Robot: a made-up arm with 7 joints.
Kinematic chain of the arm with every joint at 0, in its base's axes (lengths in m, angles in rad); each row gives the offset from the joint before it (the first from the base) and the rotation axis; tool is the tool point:
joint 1: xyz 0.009 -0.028 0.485 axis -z
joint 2: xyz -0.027 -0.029 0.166 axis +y
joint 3: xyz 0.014 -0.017 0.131 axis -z
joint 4: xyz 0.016 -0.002 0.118 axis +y
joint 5: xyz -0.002 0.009 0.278 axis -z
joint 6: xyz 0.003 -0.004 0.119 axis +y
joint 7: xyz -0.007 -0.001 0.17 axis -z
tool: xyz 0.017 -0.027 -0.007
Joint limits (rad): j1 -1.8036..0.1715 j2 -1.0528..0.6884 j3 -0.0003..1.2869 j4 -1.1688..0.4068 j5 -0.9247..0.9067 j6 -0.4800..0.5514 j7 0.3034..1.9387
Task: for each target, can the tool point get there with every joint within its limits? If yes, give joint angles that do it. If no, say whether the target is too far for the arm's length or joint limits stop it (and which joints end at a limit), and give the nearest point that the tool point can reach.
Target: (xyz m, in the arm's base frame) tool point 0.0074 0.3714 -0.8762
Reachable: no: too far | nearest point -0.5311 0.1774 0.4177 | short by 1.415 m
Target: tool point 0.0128 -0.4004 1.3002
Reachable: yes | joints -1.5963 0.0616 0.1686 -0.8272 -0.4488 0.1212 1.6612
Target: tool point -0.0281 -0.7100 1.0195
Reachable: yes | joints -1.5540 -0.6174 0.2756 -0.6406 0.1763 -0.0228 1.0213
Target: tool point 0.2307 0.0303 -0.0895
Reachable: no: joint limits stop it (at a limit: joint 1, joint 2, joint 3, joint 4, joint 6, joint 7) | nearest point 0.2038 -0.5788 0.3984 | short by 0.781 m
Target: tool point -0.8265 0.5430 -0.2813
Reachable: no: too far | nearest point -0.5587 0.2046 0.4354 | short by 0.837 m
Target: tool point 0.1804 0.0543 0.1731
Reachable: no: joint limits stop it (at a limit: joint 1, joint 2, joint 3, joint 4, joint 6, joint 7) | nearest point 0.2037 -0.5788 0.3984 | short by 0.672 m
